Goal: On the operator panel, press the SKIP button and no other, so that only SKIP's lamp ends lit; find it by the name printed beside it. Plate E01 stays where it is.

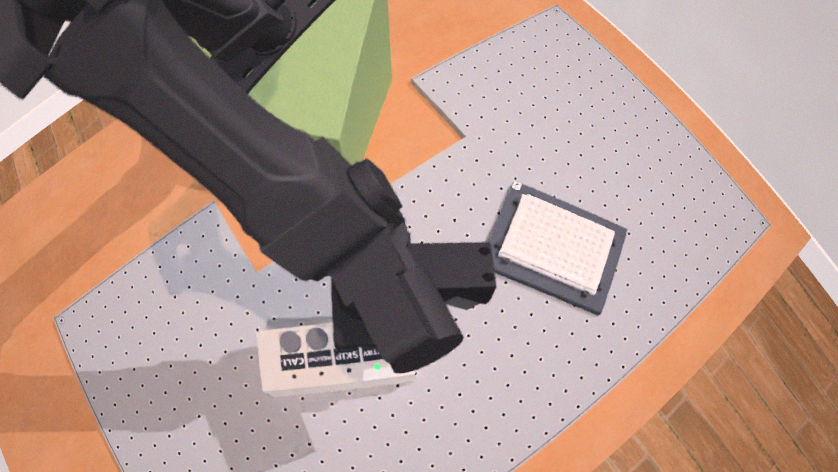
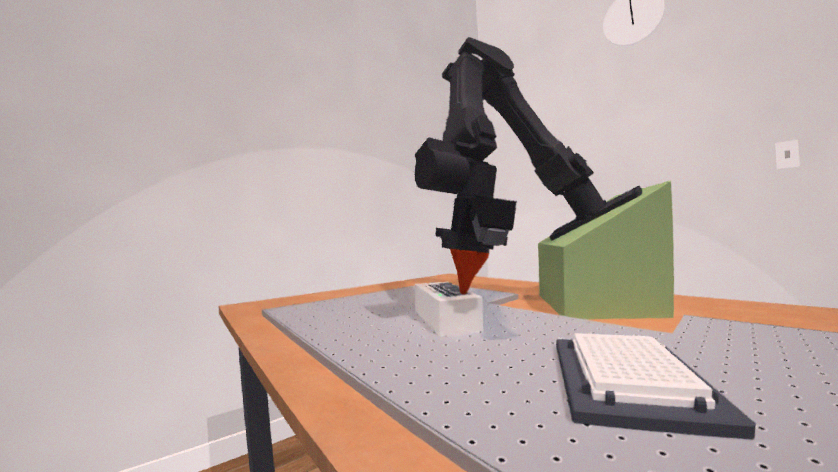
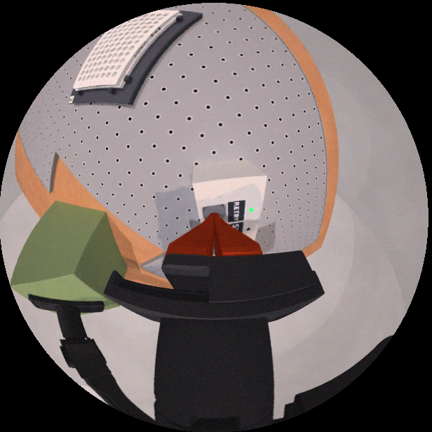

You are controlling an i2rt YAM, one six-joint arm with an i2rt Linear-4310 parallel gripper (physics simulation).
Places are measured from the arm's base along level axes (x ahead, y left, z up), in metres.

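Pixels of known places: gripper, fingertip midpoint: (image 1: 367, 331) (image 2: 462, 293); arm's base at its link origin: (image 1: 272, 29) (image 2: 594, 216).
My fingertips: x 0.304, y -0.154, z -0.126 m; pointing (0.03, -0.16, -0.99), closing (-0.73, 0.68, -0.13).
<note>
For each thing: its top centre in the pictures, then the offset to it from my fingertips. "*": a spot on its surface instead. Level surfaces: height alone.
- white operator panel at its top centre: (image 1: 332, 352) (image 2: 443, 287) dz +0.004, dx -0.009, dy -0.043 m
- RETRY at a spot on its surface: (image 1: 377, 367) (image 2: 439, 295) * dz +0.002, dx +0.035, dy -0.021 m
- SKIP's lamp at its top centre: (image 1: 349, 370) dz +0.002, dx +0.016, dy -0.045 m
- SKIP label at a spot on its surface: (image 1: 347, 355) * dz +0.001, dx +0.004, dy -0.034 m
- white well plate at its top centre: (image 2: 628, 355) (image 1: 560, 240) dz -0.026, dx +0.086, dy +0.236 m
- CALL button at its top centre: (image 1: 289, 341) dz +0.004, dx -0.051, dy -0.068 m
- perforated board at its surface level: dz -0.052 m
- orange table at its surface level: dz -0.065 m
The white operator panel (image 1: 268, 345) (image 2: 461, 317) (image 3: 229, 173) carries a row of dark round buttons with printed names. The lamp at RETRY (image 1: 377, 367) (image 2: 439, 295) (image 3: 251, 210) glows green. SKIP's lamp (image 1: 348, 370) (image 3: 248, 229) is dark. The SKIP label (image 1: 347, 355) shows beside RETRY's; its button is hidden by the arm and fingers. My gripper (image 2: 464, 291) (image 3: 213, 217) is shut and empty, red tips down at the near edge of the RETRY button (image 3: 213, 208); contact is unclear. The white well plate (image 1: 557, 243) (image 2: 642, 363) (image 3: 122, 45) sits in its dark holder (image 1: 615, 257) (image 2: 662, 425).
The CALL button (image 1: 290, 341) and the button beside it (image 1: 317, 338) are at the panel's other end, their lamps dark. The green wedge base (image 1: 319, 87) (image 2: 621, 263) (image 3: 60, 245) stands behind, bearing the arm. The perforated board (image 1: 586, 117) lies on the orange table (image 1: 756, 263).
</note>
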